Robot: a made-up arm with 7 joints.
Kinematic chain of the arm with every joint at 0, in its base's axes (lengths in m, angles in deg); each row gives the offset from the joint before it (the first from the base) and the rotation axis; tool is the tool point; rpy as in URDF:
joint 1: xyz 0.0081 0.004 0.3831 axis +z
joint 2: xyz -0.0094 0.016 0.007 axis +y
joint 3: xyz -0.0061 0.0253 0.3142 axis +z
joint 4: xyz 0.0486 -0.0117 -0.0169 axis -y
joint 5: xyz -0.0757 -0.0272 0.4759 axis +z
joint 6: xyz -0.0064 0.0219 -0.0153 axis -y
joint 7: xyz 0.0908 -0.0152 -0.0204 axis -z
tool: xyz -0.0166 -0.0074 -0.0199 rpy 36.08 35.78 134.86
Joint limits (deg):
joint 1: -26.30..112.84
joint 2: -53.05..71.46
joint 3: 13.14..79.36
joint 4: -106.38..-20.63
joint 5: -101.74..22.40
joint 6: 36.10..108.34
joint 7: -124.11..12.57
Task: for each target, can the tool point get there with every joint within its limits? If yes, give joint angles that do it. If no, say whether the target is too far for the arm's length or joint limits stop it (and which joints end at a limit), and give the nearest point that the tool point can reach.
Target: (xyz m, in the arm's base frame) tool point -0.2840 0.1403 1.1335
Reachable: yes | joints 80.08 -16.79 50.28 -43.45 -13.10 62.81 -80.23
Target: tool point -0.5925 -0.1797 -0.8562
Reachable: no: too far | nearest point -0.4035 0.1942 -0.0662 | short by 0.894 m
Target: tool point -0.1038 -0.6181 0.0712
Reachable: no: joint limits stop it (at a limit: joint 1, joint 2, joint 3, joint 4, joint 6, joint 7) | nearest point 0.3354 -0.1248 -0.0605 | short by 0.673 m
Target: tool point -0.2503 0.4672 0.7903
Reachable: yes | joints 61.62 -19.39 55.47 -95.80 -55.58 55.70 -99.42
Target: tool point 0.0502 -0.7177 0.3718
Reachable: no: joint limits stop it (at a limit: joint 1, joint 2, joint 3, joint 4, joint 5, joint 6, joint 7) | nearest point 0.0064 -0.6233 0.8665 | short by 0.506 m
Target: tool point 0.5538 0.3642 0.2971
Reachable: yes | joints 21.29 39.58 20.84 -92.23 -72.76 58.37 -47.32
